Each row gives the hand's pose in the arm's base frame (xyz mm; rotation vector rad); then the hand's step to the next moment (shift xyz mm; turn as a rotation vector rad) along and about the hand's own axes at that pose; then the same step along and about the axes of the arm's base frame.
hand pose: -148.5 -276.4 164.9 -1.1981 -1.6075 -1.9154
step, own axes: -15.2 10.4 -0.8 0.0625 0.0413 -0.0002
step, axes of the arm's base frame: 16.0 -7.3 -5.5 -0.0055 0.0028 0.0747
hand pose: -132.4 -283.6 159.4 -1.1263 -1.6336 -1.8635
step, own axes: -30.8 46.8 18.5 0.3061 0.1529 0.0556
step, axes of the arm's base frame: 58.8 1.1 4.4 -0.0475 0.0789 0.3342
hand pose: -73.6 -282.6 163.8 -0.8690 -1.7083 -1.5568
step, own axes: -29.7 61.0 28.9 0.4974 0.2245 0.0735
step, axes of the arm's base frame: 66.1 31.9 7.4 -0.0964 0.1097 0.5309
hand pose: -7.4 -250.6 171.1 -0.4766 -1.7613 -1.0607
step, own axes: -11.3 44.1 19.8 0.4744 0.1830 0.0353
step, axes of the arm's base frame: 25.8 41.9 6.8 -0.0953 0.0590 0.4972
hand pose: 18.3 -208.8 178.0 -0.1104 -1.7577 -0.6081
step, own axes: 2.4 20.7 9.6 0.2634 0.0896 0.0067
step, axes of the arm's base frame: -1.2 21.5 7.8 -0.0462 0.0166 0.2739
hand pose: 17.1 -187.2 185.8 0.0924 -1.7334 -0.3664
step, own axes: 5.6 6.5 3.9 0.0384 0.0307 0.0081
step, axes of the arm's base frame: -4.0 5.4 6.6 -0.0112 0.0205 0.0440
